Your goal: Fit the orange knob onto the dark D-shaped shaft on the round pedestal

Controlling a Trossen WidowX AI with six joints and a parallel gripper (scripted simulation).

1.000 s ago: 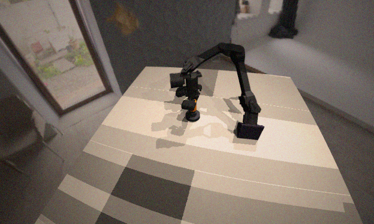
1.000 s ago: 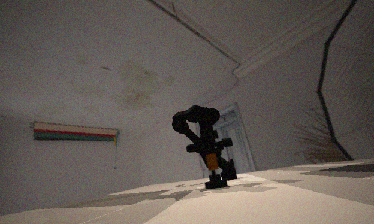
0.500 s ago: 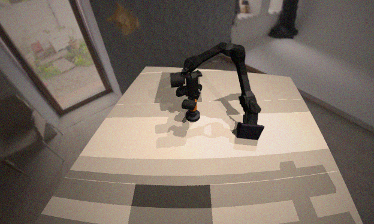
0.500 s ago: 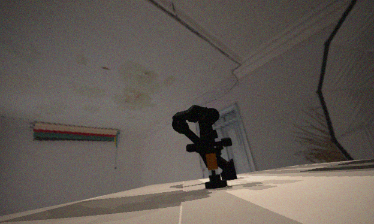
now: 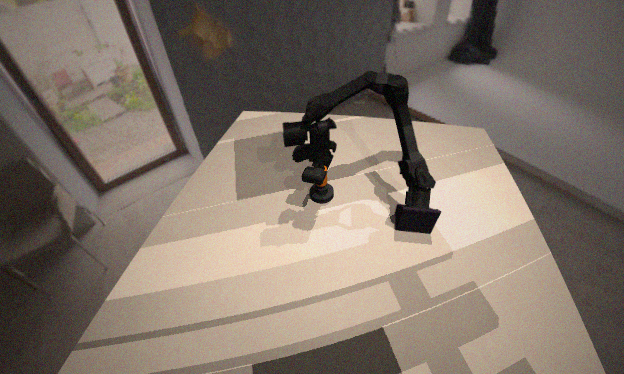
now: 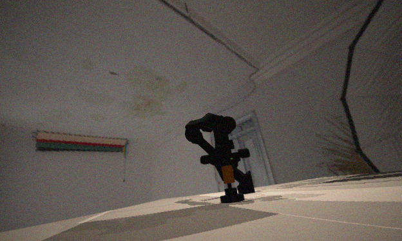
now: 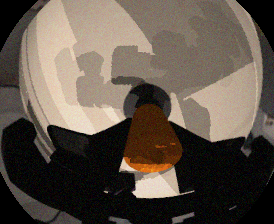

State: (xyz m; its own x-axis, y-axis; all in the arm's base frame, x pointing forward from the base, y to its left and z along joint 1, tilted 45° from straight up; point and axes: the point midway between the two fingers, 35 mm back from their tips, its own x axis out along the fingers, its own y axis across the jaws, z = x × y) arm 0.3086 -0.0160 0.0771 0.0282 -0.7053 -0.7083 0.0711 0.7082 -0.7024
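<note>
The orange knob lies 2 cm above my gripper tip. Also, from my gripper tip: round dark pedestal 4 cm below.
</note>
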